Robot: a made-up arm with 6 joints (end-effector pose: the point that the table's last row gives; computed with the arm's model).
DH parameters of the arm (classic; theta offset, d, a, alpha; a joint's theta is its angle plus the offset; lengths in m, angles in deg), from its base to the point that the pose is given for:
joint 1: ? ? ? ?
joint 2: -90 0 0.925 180
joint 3: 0 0 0 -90
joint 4: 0 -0.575 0 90
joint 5: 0 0.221 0 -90
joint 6: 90 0 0 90
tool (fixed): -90 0 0 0
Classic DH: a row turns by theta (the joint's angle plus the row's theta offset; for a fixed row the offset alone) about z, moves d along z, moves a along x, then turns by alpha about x.
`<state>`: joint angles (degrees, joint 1 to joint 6).
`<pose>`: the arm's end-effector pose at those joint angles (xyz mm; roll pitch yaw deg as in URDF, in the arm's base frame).
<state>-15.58 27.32 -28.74 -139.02 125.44 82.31</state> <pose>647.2 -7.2 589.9 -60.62 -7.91 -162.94</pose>
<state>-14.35 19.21 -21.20 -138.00 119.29 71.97</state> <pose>666.9 -1.1 714.2 -40.80 10.16 -157.99</pose>
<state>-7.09 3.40 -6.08 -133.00 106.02 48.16</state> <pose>609.4 76.1 995.2 16.35 36.95 -125.50</pose>
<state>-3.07 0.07 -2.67 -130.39 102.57 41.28</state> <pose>574.3 112.6 1055.4 34.87 38.41 -111.49</pose>
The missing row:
joint 1: 0 0.326 0 -90
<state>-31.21 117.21 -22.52 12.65 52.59 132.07</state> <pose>243.4 -399.6 -505.6 -62.17 79.75 46.65</pose>
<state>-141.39 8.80 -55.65 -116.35 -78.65 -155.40</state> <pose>-103.5 -208.2 635.9 -47.34 -0.58 -79.91</pose>
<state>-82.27 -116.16 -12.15 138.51 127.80 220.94</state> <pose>14.5 1123.7 440.6 -51.29 26.83 -46.35</pose>
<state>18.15 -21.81 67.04 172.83 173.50 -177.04</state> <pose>-410.1 96.3 1760.2 -1.42 84.64 26.85</pose>
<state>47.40 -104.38 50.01 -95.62 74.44 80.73</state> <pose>-909.0 -956.6 543.1 165.64 -11.60 -54.45</pose>
